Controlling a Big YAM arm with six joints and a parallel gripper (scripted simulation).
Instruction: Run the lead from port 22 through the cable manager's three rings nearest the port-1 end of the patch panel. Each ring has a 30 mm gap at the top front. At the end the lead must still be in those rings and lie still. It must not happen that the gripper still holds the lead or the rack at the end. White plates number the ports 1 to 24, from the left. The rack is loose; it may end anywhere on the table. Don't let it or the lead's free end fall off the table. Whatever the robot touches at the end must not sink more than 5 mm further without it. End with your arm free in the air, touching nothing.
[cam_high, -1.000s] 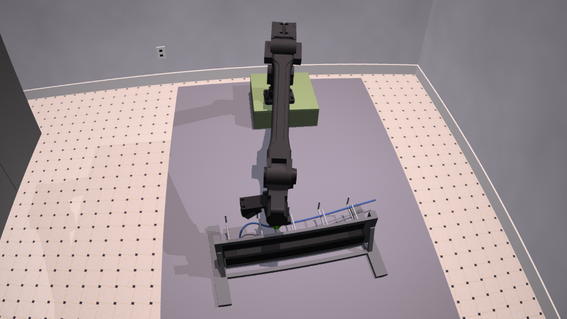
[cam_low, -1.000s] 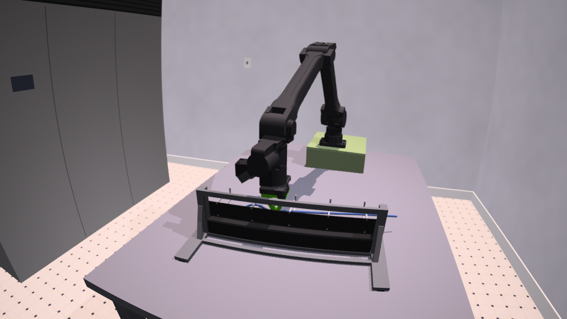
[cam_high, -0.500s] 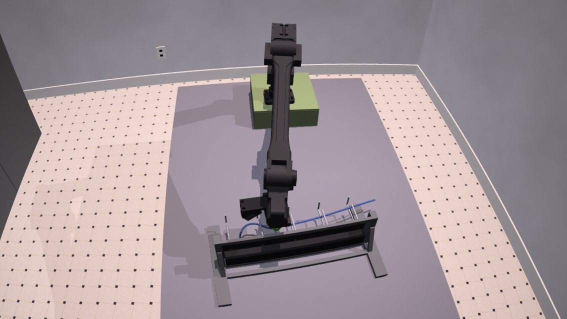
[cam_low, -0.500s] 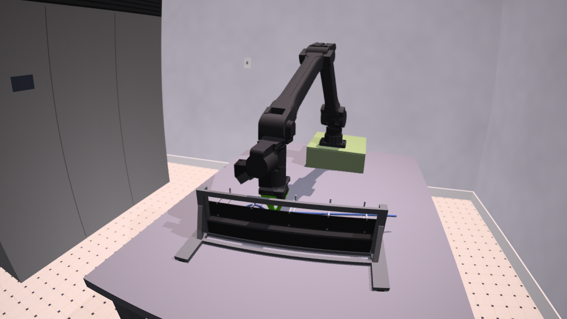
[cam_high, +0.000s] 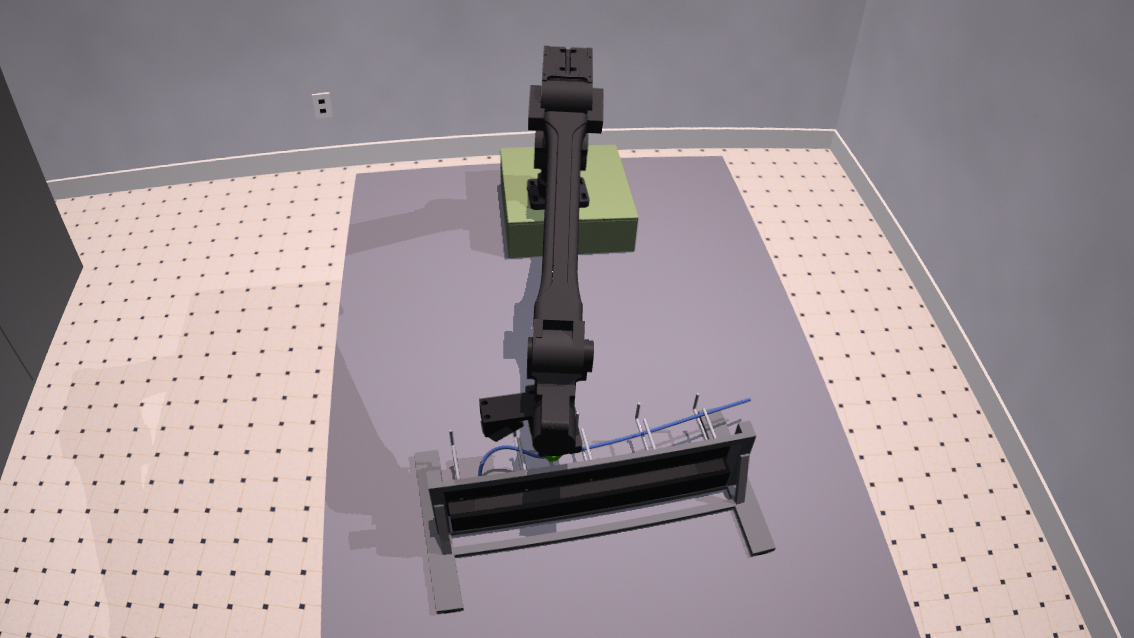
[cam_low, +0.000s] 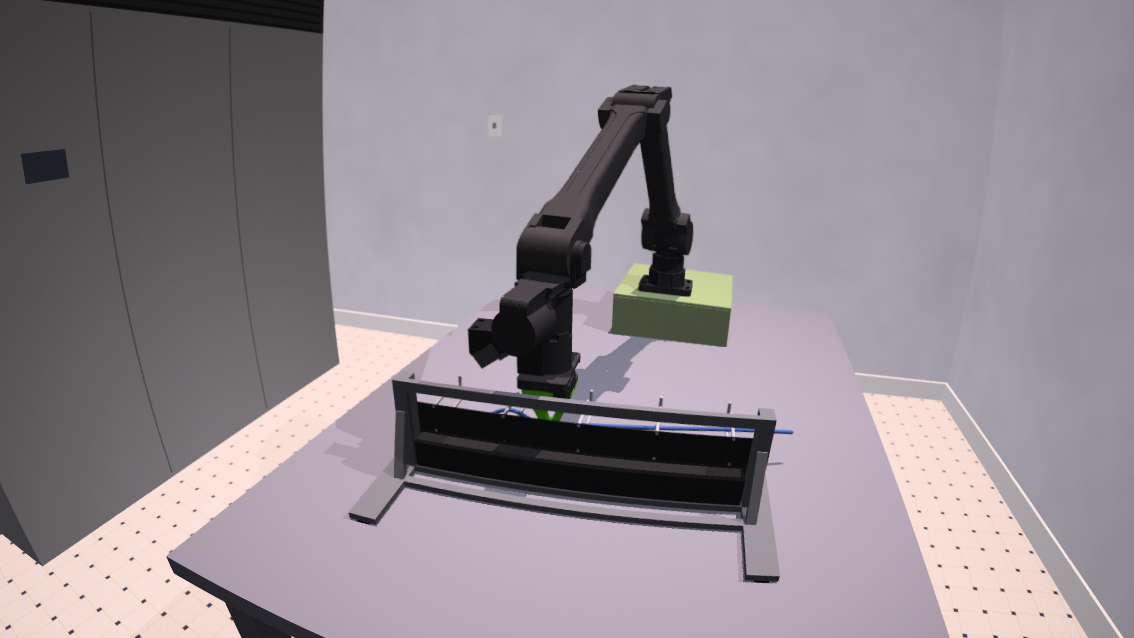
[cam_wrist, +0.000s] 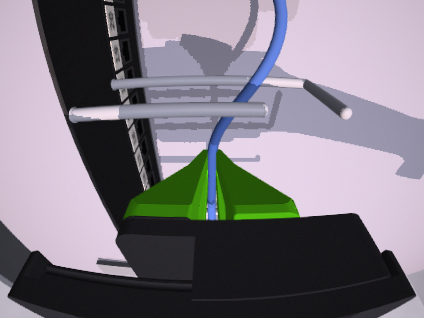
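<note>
Now: the rack 60 mm ahead of my hand, 50 mm to the left of it and 10 mm above it.
</note>
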